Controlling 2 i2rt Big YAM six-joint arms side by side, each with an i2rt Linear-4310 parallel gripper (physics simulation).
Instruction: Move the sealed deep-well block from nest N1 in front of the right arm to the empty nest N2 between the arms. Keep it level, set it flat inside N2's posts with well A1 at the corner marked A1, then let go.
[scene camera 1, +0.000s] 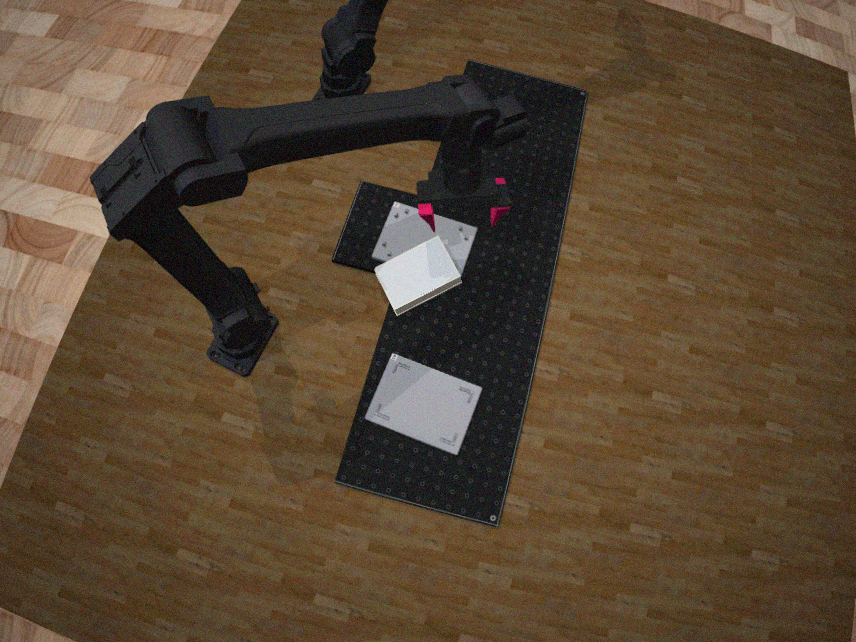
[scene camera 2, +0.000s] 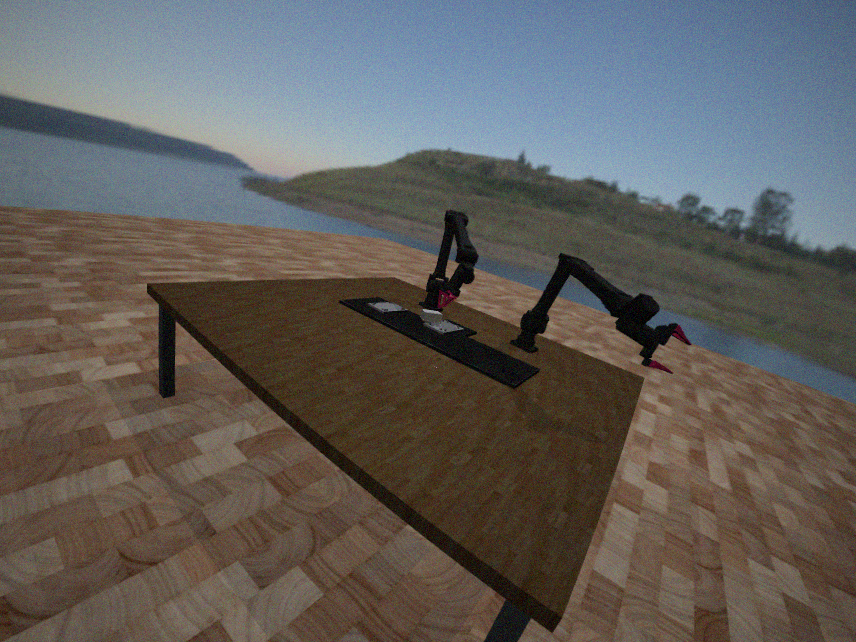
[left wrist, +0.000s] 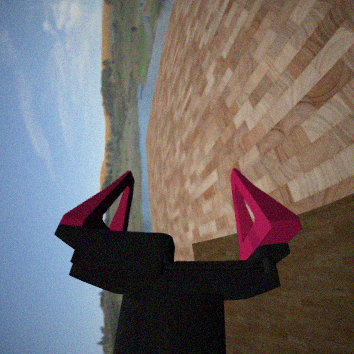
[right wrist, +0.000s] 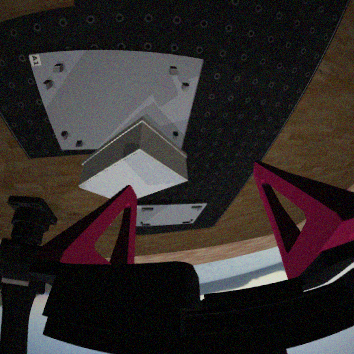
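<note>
The white sealed block sits askew across the near edge of nest N2, overhanging it and turned relative to the plate; it looks tilted. Its well A1 cannot be made out. N2's short posts and its A1 label show. Nest N1 holds no block. My right gripper is open, above N2 and beside the block, with nothing between its fingers. My left gripper is open and empty, beyond the table edge.
A black perforated board lies under both nests on the brown wooden table. The right arm's upper links reach over the table in scene camera 1. The left arm's base stands at the top of that view.
</note>
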